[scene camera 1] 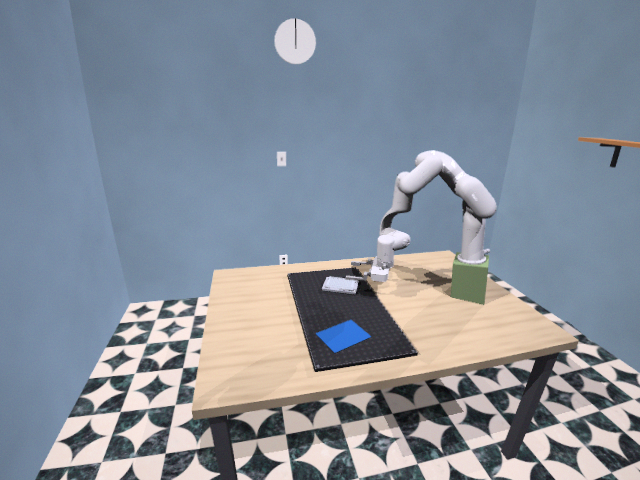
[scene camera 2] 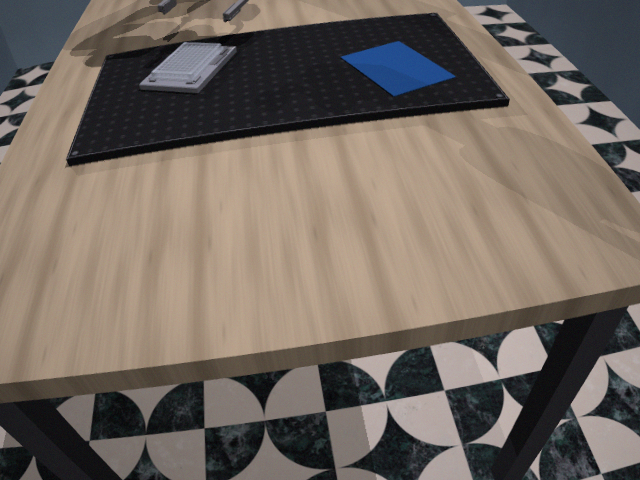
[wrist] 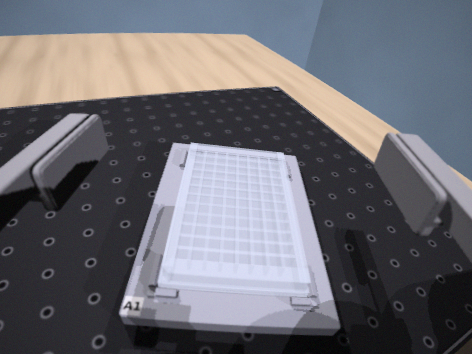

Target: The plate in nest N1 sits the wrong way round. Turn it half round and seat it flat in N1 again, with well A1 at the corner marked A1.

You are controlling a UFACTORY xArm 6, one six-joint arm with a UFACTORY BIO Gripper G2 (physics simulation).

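Note:
The clear plate (scene camera 1: 341, 283) (scene camera 2: 187, 59) (wrist: 235, 215) lies on the pale grey nest N1 (scene camera 2: 168, 89) (wrist: 230, 320), within its outline in the wrist view. It looks about level; whether it is fully seated is not clear. The corner label A1 (wrist: 132, 305) is at the nest's near left in the wrist view. No well A1 mark on the plate can be made out. My gripper (scene camera 1: 350, 270) (scene camera 2: 195, 13) (wrist: 240, 172) is open and empty. Its fingers stand wide apart, above and back from the plate, one towards each long side, touching neither.
The nest stands on a black perforated board (scene camera 1: 310, 310) (scene camera 2: 284, 87) (wrist: 50, 125). A blue sheet (scene camera 1: 343, 335) (scene camera 2: 398, 67) lies towards the board's other end. The wooden table (scene camera 1: 248, 330) (scene camera 2: 310, 206) carries the board and the arm's green base (scene camera 1: 469, 279).

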